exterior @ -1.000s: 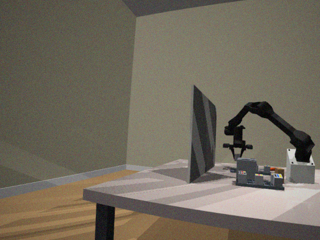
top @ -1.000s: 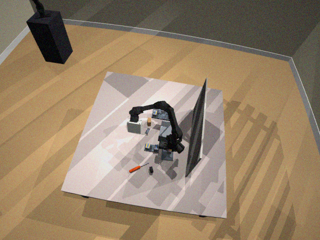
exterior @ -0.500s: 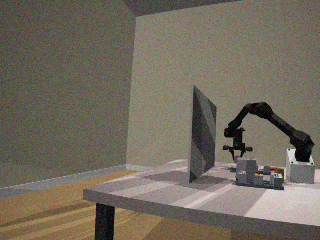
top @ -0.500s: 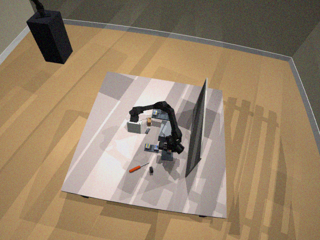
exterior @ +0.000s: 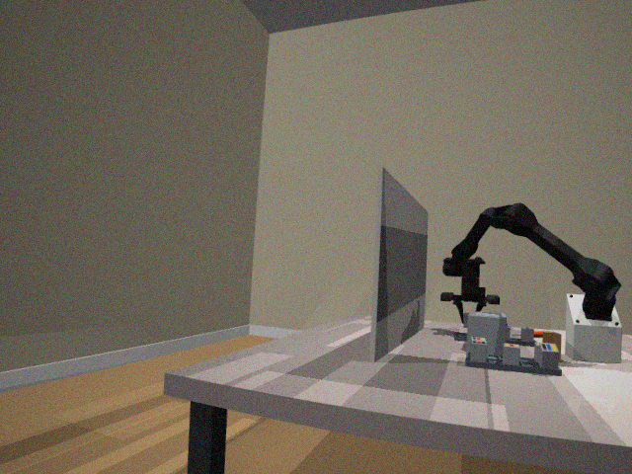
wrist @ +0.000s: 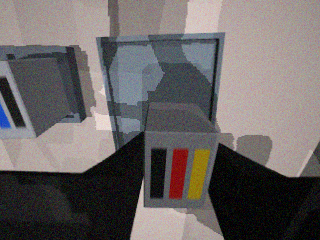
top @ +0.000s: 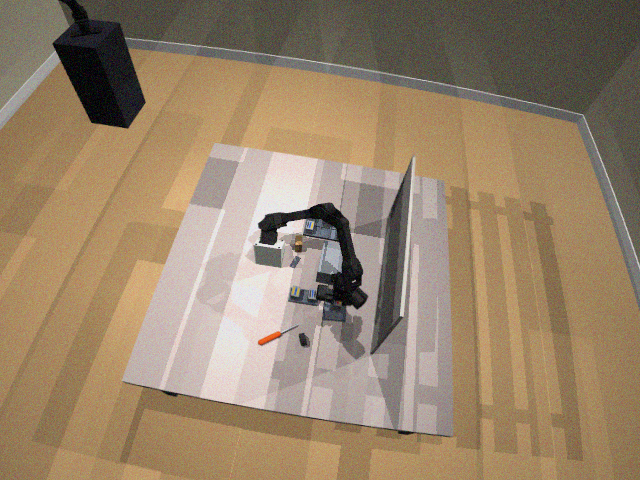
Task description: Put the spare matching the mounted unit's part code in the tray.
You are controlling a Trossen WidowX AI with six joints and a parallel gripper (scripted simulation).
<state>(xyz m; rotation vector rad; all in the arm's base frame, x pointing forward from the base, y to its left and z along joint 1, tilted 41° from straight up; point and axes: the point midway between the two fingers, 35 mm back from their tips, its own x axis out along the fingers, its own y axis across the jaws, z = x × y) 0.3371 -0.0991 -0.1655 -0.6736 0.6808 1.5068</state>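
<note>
My gripper tip is 2 cm below the grey spare. The rest, counted from my gripper tip: grey mounted unit: 6 cm behind, 19 cm to the left; flat blue-grey tray: 4 cm below; tall upright panel: 18 cm ahead, 18 cm to the left, 18 cm above.
</note>
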